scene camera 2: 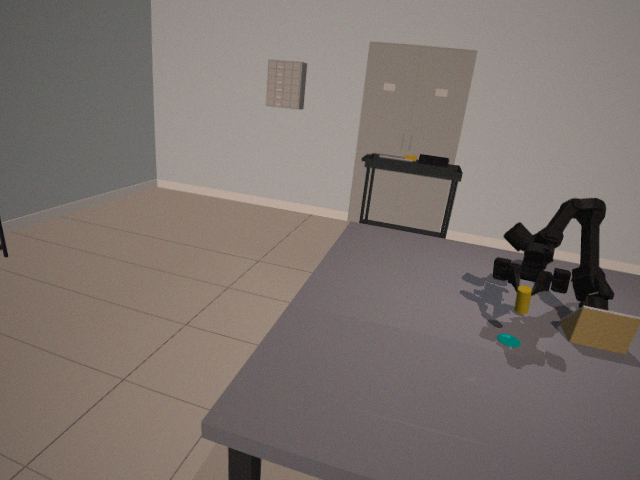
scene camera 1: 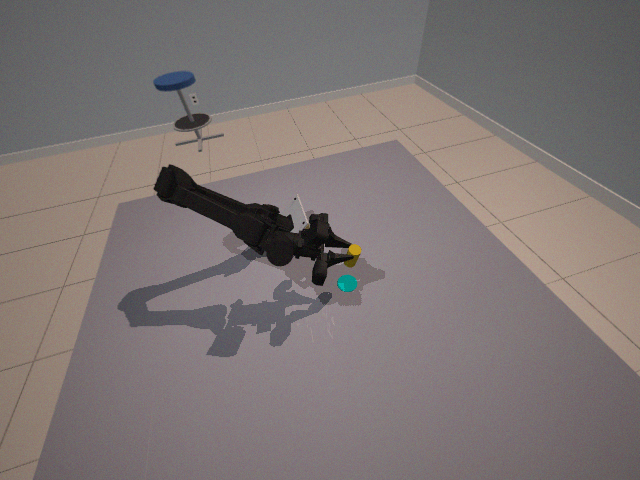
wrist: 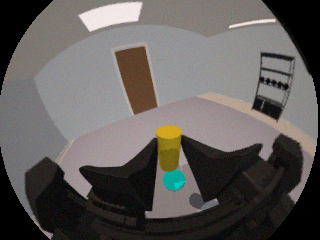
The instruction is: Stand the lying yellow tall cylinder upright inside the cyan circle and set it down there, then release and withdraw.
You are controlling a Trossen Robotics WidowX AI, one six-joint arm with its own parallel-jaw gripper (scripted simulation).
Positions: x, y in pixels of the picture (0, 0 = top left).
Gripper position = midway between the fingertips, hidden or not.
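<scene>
My gripper (scene camera 2: 524, 292) is holding a yellow tall cylinder (wrist: 169, 138).
</scene>
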